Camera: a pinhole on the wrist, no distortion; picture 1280 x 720 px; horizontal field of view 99.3 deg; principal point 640.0 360.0 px. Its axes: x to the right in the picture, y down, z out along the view. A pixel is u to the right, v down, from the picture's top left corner.
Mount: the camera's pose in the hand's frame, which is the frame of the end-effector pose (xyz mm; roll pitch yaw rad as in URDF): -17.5 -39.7 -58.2 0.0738 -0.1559 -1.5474
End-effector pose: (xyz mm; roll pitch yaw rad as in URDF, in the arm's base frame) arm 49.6 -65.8 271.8 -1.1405 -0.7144 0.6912
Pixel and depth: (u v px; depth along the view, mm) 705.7 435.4 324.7
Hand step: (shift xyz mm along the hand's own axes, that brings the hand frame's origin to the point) 3.2 -27.2 271.1
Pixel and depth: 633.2 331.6 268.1
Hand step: -52.3 4.2 204.4
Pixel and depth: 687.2 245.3 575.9
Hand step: -182.0 -5.1 508.1
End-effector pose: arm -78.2 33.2 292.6 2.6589 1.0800 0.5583
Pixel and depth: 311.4 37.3 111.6
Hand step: -93.7 41.7 36.4
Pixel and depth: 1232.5 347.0 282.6
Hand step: -39.0 -300.8 267.5
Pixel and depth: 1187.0 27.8 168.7
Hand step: -129.4 -185.1 126.8
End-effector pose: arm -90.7 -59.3 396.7 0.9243 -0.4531 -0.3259
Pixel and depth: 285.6 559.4 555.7
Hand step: 134.3 410.2 447.9
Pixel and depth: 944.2 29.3 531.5
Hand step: -373.9 -263.3 488.0
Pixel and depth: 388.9 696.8 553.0
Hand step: 275.3 309.1 471.9
